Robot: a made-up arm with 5 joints.
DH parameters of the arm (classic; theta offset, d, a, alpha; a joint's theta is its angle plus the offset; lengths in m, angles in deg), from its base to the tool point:
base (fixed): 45 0 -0.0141 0
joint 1: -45 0.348 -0.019 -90
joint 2: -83.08 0 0.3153 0
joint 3: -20.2 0 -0.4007 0
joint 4: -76.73 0.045 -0.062 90
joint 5: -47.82 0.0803 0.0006 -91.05
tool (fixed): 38.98 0.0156 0 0
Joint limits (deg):
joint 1: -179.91..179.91
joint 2: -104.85..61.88
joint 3: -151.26..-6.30
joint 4: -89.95..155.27
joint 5: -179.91..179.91
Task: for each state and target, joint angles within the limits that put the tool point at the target. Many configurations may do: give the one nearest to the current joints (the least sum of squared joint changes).
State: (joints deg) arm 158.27 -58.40 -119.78 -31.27 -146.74
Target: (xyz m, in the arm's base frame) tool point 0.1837 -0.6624 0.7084
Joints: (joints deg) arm 109.07 -80.97 -125.96 -41.28 -147.69
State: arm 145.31 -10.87 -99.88 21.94 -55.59
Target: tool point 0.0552 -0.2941 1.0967
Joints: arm 111.03 -39.59 -138.42 15.36 -54.31
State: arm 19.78 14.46 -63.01 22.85 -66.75
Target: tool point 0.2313 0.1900 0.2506
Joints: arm 32.63 3.24 -26.65 32.30 -65.41
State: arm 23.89 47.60 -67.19 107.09 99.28
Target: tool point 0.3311 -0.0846 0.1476
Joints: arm -21.39 41.45 -60.10 111.67 100.61
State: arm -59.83 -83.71 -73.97 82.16 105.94
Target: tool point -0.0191 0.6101 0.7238
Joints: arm -84.19 -101.23 -109.09 69.28 106.36
